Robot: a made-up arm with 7 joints.
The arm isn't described. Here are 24 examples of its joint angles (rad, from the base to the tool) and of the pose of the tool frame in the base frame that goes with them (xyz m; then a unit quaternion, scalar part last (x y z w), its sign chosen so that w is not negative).
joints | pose
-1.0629 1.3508 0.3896 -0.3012 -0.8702 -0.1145 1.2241 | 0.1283 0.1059 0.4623 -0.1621 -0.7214 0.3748 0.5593
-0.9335 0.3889 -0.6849 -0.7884 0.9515 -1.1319 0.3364 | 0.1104 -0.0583 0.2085 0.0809 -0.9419 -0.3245 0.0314
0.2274 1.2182 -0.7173 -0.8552 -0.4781 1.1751 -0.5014 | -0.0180 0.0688 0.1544 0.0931 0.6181 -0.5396 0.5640
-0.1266 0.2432 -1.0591 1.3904 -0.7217 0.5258 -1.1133 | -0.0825 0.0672 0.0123 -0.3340 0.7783 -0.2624 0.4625
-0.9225 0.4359 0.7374 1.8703 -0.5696 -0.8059 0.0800 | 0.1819 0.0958 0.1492 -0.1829 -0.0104 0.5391 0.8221
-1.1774 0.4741 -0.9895 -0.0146 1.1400 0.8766 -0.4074 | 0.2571 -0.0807 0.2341 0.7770 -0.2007 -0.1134 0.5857
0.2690 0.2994 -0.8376 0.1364 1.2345 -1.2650 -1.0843 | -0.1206 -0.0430 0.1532 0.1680 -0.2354 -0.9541 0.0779
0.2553 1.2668 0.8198 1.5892 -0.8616 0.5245 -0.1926 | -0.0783 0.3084 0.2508 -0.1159 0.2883 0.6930 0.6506
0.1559 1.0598 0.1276 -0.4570 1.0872 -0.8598 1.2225 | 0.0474 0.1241 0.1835 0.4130 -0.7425 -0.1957 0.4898
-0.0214 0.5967 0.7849 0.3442 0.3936 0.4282 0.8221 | 0.0763 0.2274 0.1437 0.5414 0.1489 0.6257 0.5415
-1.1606 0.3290 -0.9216 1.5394 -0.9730 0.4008 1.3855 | 0.2587 0.0313 0.1020 0.4695 0.2263 0.5367 0.6636
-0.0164 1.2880 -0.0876 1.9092 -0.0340 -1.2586 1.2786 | -0.0281 0.2323 0.2375 0.7480 -0.1349 0.4166 0.4987
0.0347 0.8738 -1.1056 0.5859 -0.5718 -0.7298 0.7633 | -0.0492 0.1015 0.1251 0.2502 0.1397 0.0037 0.9581
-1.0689 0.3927 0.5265 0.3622 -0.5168 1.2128 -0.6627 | 0.3191 0.0730 0.2468 -0.3625 0.0769 -0.2951 0.8807
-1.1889 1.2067 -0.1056 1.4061 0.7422 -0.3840 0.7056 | 0.2152 0.2231 0.2698 0.7291 -0.1488 0.3234 0.5845
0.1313 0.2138 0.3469 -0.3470 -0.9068 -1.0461 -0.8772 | 0.0095 0.0925 0.1900 0.0474 -0.6536 -0.1182 0.7460
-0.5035 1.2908 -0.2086 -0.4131 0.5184 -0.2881 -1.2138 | 0.1534 0.0866 0.2801 0.7295 0.0801 -0.5942 0.3292
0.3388 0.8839 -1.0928 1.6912 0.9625 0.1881 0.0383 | -0.1875 0.2449 0.2323 -0.5185 -0.6333 0.5646 0.1060
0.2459 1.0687 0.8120 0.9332 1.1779 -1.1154 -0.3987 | -0.0147 0.2278 0.2180 0.5812 0.3350 -0.4182 0.6124
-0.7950 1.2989 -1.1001 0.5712 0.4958 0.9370 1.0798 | 0.1668 0.2681 0.1905 0.9610 -0.1098 0.1995 0.1572
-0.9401 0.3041 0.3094 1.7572 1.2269 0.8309 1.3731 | 0.1531 0.0697 0.0468 0.8913 0.1662 0.1966 0.3733
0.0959 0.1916 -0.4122 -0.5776 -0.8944 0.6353 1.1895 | 0.0603 -0.0842 0.1793 -0.0925 0.3025 0.1865 0.9301
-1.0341 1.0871 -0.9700 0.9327 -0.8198 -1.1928 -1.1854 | 0.1847 0.1586 0.2694 0.3726 -0.1925 -0.6387 0.6452
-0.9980 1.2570 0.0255 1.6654 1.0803 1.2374 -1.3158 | 0.0835 0.3146 0.2760 -0.0912 0.7431 0.3760 0.5460
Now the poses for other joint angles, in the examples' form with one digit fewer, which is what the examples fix.
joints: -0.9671 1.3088 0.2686 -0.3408 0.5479 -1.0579 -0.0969
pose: 0.150 0.114 0.364 0.729 -0.638 -0.230 0.088
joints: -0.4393 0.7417 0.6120 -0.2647 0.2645 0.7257 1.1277
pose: 0.203 0.179 0.280 0.383 -0.224 0.752 0.488
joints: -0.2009 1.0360 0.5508 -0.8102 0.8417 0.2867 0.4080
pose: 0.141 0.113 0.332 0.695 -0.534 0.300 0.377
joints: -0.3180 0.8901 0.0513 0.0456 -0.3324 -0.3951 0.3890
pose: 0.146 0.119 0.228 0.229 -0.383 0.102 0.889
